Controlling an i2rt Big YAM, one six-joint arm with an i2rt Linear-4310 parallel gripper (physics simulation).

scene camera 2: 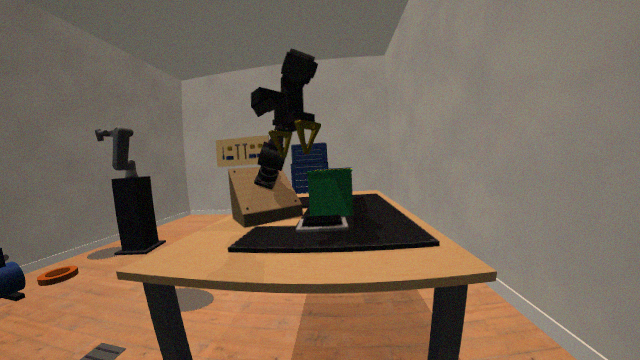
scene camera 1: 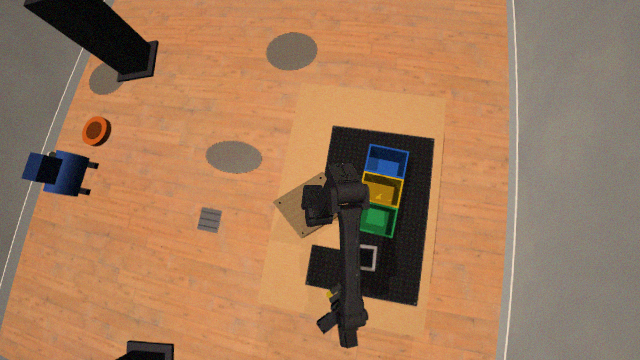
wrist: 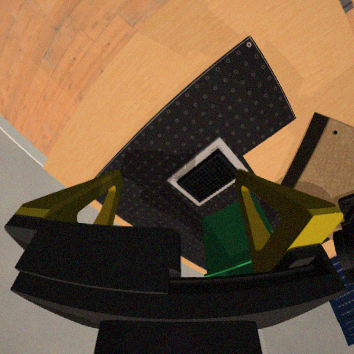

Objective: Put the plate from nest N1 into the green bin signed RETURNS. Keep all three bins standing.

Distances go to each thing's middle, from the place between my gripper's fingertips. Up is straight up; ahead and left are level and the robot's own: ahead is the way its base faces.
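You'd find the black gridded plate (wrist: pixel 213 172) 210 mm below my hand, 80 mm ahead of it and 140 mm to the left of it. There's a light grey nest frame (wrist: pixel 200 155) too, and that's 230 mm below my hand, 80 mm ahead of it and 140 mm to the left of it. Then I can see a green bin (scene camera 2: pixel 330 191), which is 140 mm below my hand, 150 mm ahead of it and 320 mm to the left of it, and a yellow bin (scene camera 1: pixel 385 190), 140 mm below my hand, 190 mm ahead of it and 440 mm to the left of it. Going by their middles, of the things named here the yellow bin is the farthest from my hand.
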